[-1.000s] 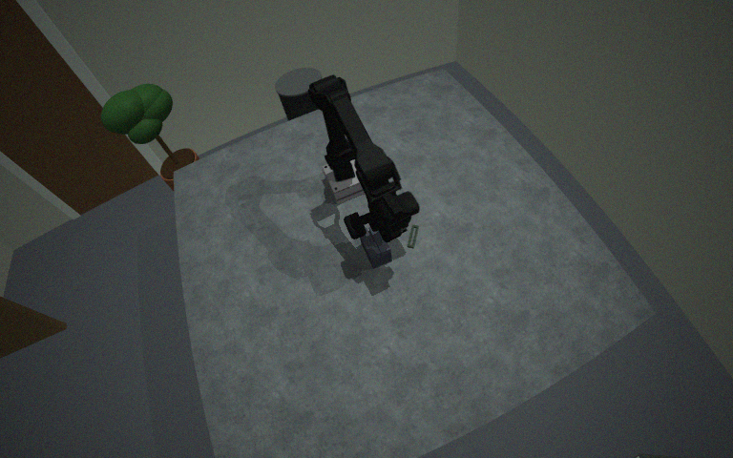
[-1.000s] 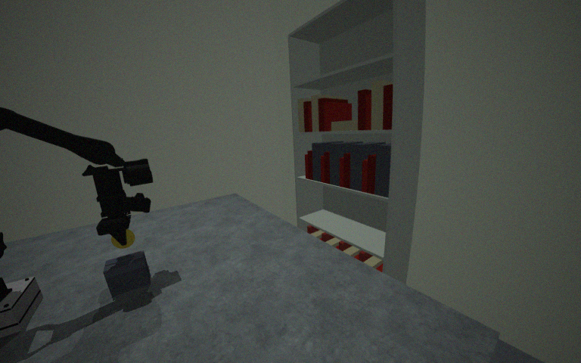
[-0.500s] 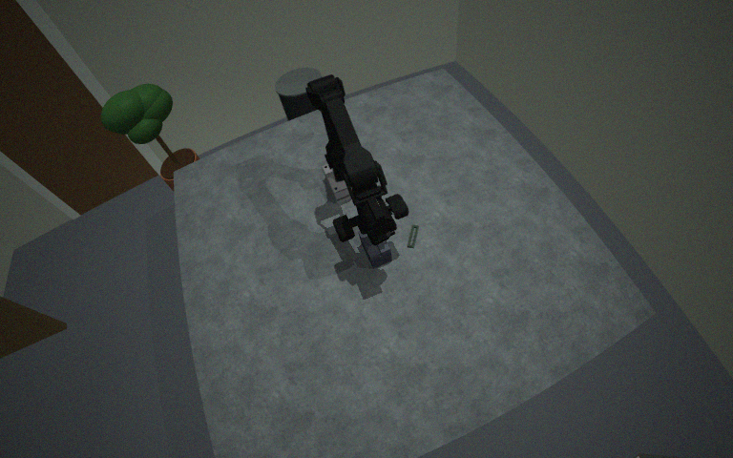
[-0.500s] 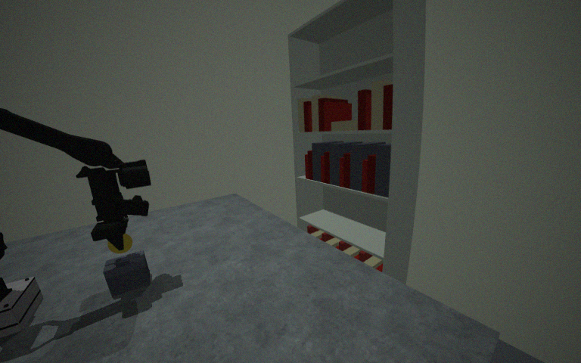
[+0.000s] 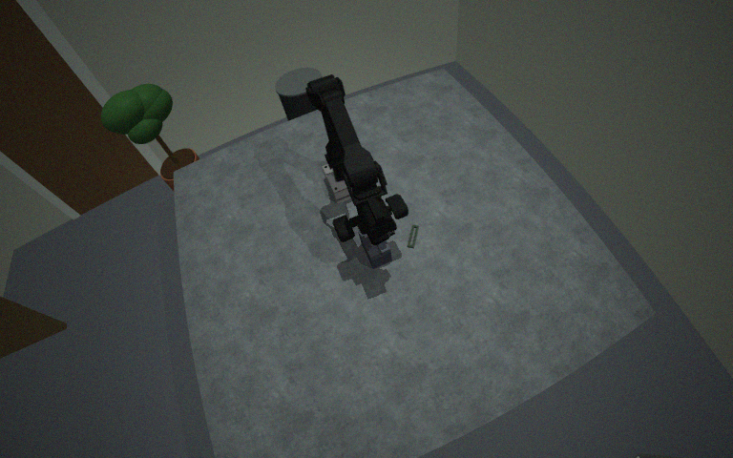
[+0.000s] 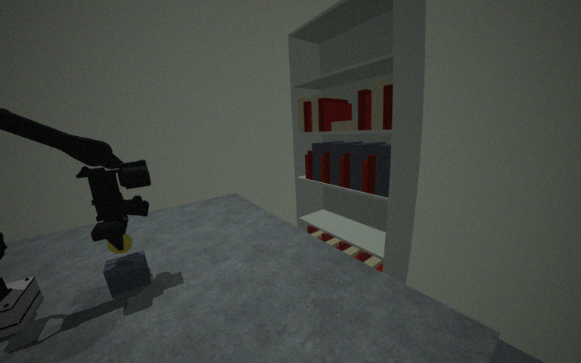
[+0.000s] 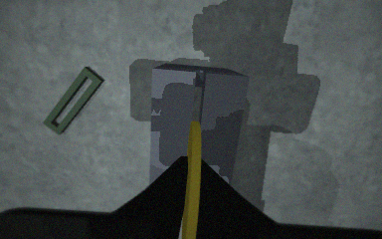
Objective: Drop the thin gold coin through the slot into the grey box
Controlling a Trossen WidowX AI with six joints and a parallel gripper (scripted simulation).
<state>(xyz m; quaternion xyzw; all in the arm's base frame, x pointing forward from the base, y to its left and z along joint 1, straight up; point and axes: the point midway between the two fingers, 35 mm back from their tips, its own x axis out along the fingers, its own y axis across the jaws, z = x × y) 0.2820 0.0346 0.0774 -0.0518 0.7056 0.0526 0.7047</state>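
Right now my gripper tip is 20 mm below the gold coin.
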